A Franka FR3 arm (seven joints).
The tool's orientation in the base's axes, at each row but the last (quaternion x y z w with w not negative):
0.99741, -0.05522, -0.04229, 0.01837
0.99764, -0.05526, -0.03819, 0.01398
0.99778, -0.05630, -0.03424, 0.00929
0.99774, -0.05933, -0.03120, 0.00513
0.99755, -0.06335, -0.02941, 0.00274
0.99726, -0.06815, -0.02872, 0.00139
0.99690, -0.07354, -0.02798, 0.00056
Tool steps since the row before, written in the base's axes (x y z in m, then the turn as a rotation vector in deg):
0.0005, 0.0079, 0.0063, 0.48, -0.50, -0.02
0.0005, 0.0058, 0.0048, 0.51, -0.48, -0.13
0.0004, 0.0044, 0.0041, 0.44, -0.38, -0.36
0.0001, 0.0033, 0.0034, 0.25, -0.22, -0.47
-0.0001, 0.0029, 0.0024, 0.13, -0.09, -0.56
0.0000, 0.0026, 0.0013, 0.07, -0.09, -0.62
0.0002, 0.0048, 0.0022, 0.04, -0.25, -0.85
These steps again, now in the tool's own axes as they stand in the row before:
-0.0009, -0.0076, -0.0066, 0.53, 0.44, -0.01
-0.0005, -0.0057, -0.0050, 0.57, 0.42, 0.10
-0.0004, -0.0043, -0.0042, 0.50, 0.32, 0.33
-0.0005, -0.0032, -0.0034, 0.30, 0.18, 0.45
-0.0006, -0.0028, -0.0024, 0.17, 0.07, 0.55
-0.0004, -0.0026, -0.0013, 0.12, 0.08, 0.61
-0.0006, -0.0048, -0.0022, 0.12, 0.24, 0.85

